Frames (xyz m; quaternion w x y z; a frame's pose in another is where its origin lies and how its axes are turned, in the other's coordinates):
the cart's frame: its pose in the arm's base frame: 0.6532 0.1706 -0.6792 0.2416 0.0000 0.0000 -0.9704
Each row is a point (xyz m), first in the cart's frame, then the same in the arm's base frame.
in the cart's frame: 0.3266 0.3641 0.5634
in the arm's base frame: 0.5354 -0.3041 -0.1158
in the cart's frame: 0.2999 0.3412 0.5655
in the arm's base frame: 0.5483 -0.2714 -0.1137
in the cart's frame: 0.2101 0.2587 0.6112
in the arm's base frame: 0.5889 -0.1564 -0.0680
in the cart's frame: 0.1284 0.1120 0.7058
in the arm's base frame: 0.5923 0.0115 0.0266
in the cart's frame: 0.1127 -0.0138 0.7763
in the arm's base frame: 0.5472 0.1299 0.0971
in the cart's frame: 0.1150 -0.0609 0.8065
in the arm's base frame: 0.5231 0.1705 0.1273
